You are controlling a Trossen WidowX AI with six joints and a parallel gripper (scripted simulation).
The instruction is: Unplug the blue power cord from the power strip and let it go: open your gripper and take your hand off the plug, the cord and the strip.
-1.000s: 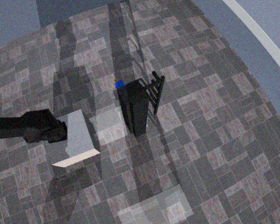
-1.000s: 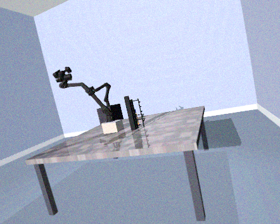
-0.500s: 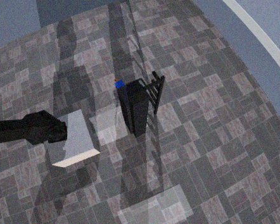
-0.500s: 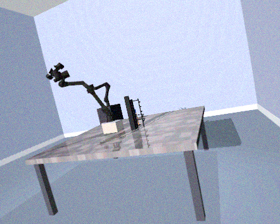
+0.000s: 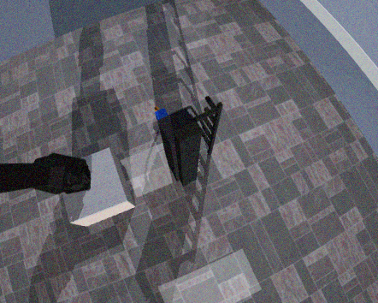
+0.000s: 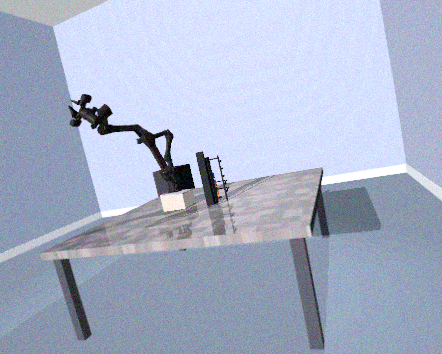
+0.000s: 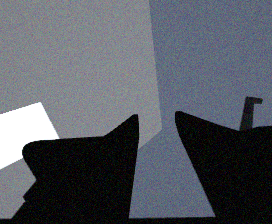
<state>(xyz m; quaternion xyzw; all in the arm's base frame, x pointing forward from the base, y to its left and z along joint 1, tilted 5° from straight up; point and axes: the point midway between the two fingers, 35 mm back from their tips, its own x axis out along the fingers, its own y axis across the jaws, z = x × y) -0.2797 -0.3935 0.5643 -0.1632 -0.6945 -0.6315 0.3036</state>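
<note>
The blue plug is 560 mm below my gripper tip, 520 mm ahead of it and 420 mm to the left of it.
</note>
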